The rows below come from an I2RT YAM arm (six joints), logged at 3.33 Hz.
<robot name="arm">
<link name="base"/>
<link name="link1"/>
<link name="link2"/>
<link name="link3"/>
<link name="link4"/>
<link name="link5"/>
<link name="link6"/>
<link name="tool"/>
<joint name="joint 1" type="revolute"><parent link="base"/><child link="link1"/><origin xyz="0 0 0.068"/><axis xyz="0 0 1"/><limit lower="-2.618" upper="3.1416"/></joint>
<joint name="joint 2" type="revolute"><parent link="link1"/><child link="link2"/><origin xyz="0.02 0.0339 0.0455"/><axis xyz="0 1 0"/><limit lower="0" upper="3.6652"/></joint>
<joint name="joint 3" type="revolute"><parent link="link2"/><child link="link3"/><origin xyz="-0.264 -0.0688 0"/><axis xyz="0 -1 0"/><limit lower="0" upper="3.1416"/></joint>
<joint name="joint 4" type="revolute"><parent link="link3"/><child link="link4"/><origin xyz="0.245 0.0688 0.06"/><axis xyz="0 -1 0"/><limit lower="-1.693" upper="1.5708"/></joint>
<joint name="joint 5" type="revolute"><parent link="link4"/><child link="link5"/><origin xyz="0.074 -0.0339 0.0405"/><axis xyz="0 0 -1"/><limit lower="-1.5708" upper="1.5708"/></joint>
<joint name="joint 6" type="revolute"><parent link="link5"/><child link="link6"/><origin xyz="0.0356 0 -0.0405"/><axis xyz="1 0 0"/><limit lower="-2.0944" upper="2.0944"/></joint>
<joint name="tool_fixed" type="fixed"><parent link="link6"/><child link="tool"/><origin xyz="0 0 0" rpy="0 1.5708 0"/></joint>
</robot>
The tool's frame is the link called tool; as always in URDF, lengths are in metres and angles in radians.
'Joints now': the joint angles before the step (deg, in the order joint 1, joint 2, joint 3, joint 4, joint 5, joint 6). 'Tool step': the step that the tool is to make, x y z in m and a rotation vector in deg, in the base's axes. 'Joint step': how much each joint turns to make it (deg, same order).
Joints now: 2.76, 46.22, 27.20, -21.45, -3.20, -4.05
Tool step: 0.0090, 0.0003, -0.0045, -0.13, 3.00, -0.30
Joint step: 0.00, 4.18, 1.19, -0.01, 0.21, 0.21
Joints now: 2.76, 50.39, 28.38, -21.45, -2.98, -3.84
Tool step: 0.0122, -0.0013, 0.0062, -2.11, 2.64, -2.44
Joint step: 0.02, 4.41, 3.86, -2.18, 3.14, 0.33
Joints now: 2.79, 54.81, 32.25, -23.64, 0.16, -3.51
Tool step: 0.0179, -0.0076, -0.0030, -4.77, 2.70, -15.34
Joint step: -0.01, 6.82, 3.29, -0.45, 13.70, 8.38
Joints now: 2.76, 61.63, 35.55, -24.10, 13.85, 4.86
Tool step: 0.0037, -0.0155, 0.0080, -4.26, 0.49, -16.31
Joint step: -2.32, 2.35, 3.57, -4.89, 11.98, 8.93
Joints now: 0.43, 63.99, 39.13, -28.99, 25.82, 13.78
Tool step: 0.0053, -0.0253, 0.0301, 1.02, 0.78, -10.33
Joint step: -6.35, 2.09, 8.65, -9.30, 1.47, 4.28
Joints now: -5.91, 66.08, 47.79, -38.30, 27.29, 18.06
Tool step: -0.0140, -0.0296, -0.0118, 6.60, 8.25, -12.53
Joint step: -8.65, 3.27, 1.76, -10.59, -2.66, 6.42
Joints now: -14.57, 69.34, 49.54, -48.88, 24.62, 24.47
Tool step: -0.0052, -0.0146, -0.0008, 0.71, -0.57, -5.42
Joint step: -4.15, 0.21, 0.02, -0.15, -0.33, 1.64
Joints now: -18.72, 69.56, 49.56, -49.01, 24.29, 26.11
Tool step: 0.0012, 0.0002, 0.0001, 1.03, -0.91, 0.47
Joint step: -0.05, 0.00, 0.01, 0.53, -1.37, -0.03
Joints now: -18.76, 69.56, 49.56, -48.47, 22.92, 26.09
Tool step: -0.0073, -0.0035, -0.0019, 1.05, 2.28, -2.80
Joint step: -1.49, 0.00, 0.00, -3.05, 0.23, 1.42
